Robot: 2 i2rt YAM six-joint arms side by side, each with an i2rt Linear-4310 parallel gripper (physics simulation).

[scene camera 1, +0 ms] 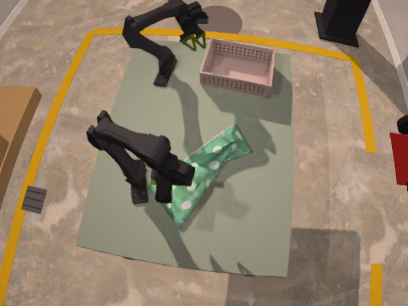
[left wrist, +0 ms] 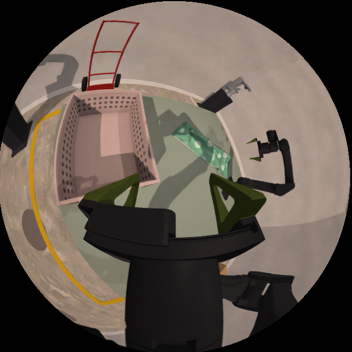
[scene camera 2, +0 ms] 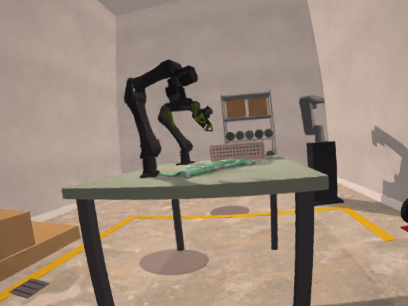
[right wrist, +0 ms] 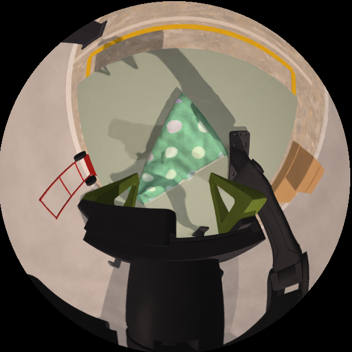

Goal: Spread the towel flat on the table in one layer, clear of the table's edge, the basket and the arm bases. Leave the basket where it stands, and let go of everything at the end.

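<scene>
The green dotted towel (scene camera 1: 202,172) (scene camera 2: 215,168) (left wrist: 200,146) (right wrist: 175,150) lies on the table as a creased, slanting strip, narrow toward the upper right and wider at its pointed lower end in scene camera 1. A side corner lies close beside the right arm's base. The pink basket (scene camera 1: 237,85) (scene camera 2: 236,151) (left wrist: 142,137) stands apart from it. My left gripper (scene camera 1: 194,42) (left wrist: 174,176) is open and empty, raised beside the basket. My right gripper (left wrist: 247,150) (right wrist: 173,176) is open and empty above the towel; its arm hides it mostly in scene camera 1.
The green-grey table (scene camera 1: 250,220) (scene camera 2: 250,187) bears both arm bases along its left side in scene camera 1. The right arm's base (scene camera 1: 139,194) is near the towel. The left arm's base (scene camera 1: 164,77) is left of the basket. Arm shadows fall across the table.
</scene>
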